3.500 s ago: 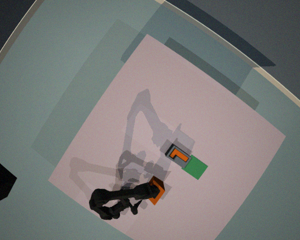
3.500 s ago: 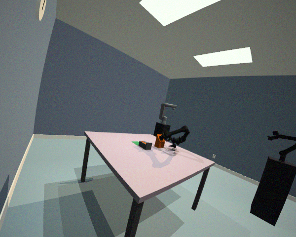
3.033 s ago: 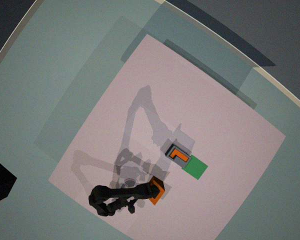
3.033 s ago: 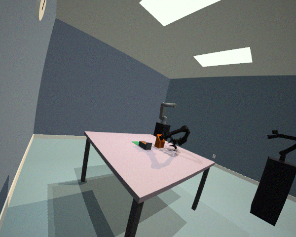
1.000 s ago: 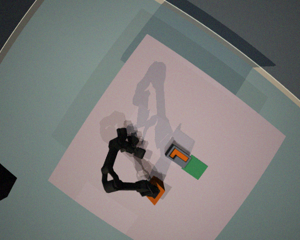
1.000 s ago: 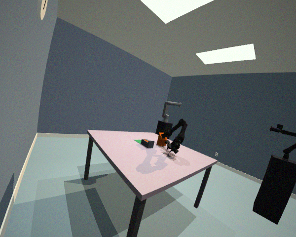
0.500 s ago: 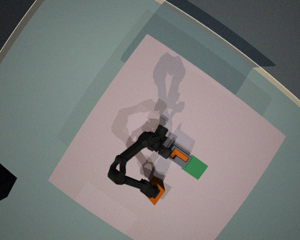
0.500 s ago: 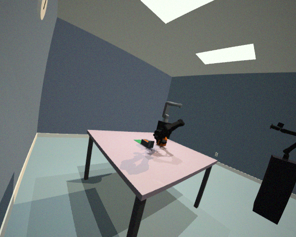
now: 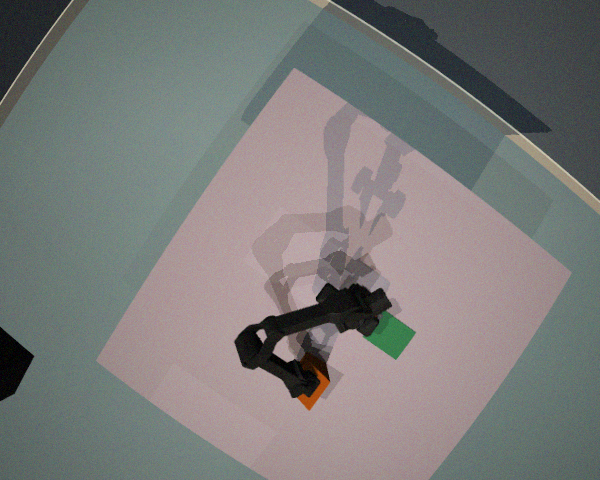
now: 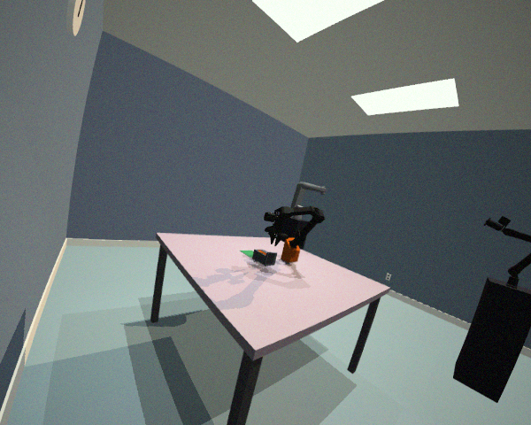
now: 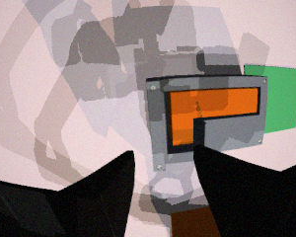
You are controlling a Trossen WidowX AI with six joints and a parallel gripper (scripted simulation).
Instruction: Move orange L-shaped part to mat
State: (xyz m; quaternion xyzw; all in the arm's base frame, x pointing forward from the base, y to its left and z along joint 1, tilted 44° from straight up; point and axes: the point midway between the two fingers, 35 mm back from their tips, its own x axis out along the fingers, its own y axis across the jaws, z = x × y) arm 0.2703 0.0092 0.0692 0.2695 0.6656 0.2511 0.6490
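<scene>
My gripper tip is now 6 cm to the left of the orange L-shaped part and 10 cm above it. Also, from my gripper tip: green mat 1 cm behind, 22 cm to the right, 16 cm below.
</scene>
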